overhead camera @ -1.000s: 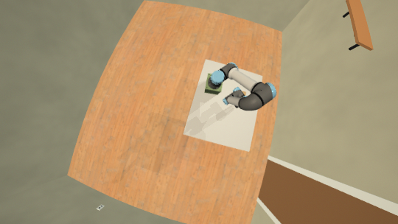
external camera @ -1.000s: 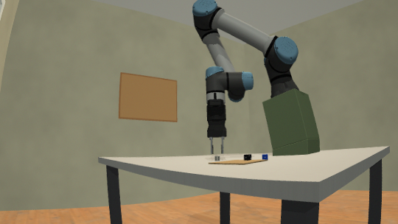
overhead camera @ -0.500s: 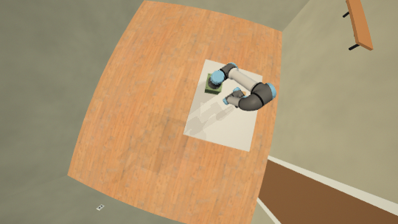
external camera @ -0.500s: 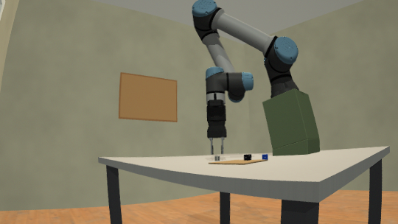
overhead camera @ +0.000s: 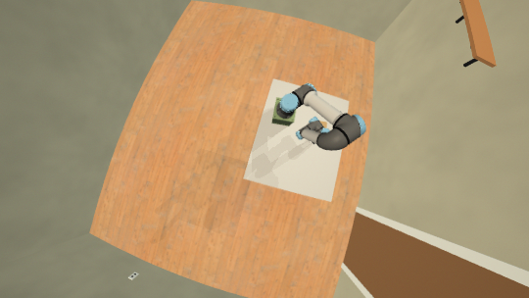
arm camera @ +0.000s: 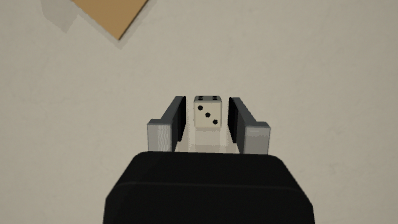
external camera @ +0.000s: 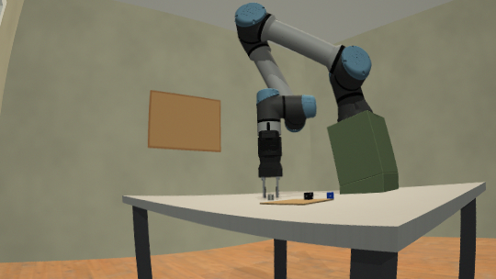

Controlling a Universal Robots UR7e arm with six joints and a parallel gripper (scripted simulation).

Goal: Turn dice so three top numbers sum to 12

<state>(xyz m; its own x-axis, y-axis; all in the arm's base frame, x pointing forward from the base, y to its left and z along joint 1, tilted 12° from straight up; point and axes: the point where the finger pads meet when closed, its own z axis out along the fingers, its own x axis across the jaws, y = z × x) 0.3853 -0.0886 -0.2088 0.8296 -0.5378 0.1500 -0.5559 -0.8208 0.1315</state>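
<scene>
Now: the white die 20 mm below my hand. Round my hand: blue die (90 mm behind, 180 mm to the left, 20 mm below); black die (30 mm behind, 150 mm to the left, 10 mm below); tan mat (20 mm ahead, 160 mm to the left, 20 mm below).
</scene>
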